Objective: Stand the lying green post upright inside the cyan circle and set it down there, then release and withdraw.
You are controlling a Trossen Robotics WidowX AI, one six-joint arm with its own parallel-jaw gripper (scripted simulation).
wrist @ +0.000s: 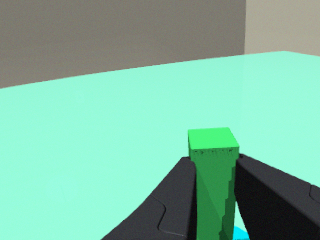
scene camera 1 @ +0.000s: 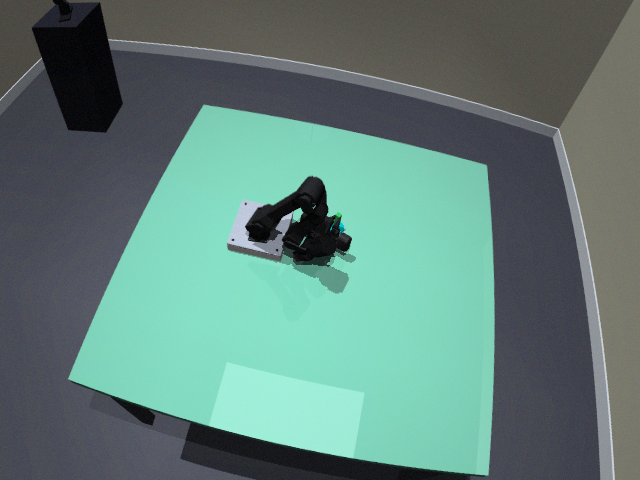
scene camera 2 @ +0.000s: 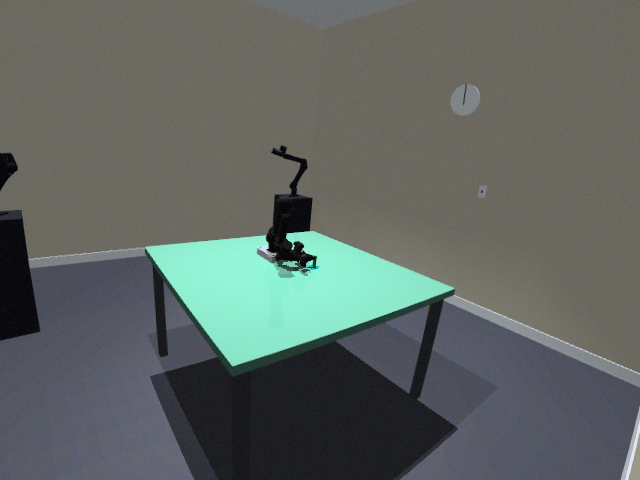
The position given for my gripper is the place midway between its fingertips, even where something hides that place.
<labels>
My gripper (wrist: 211, 166) holds a green post.
</labels>
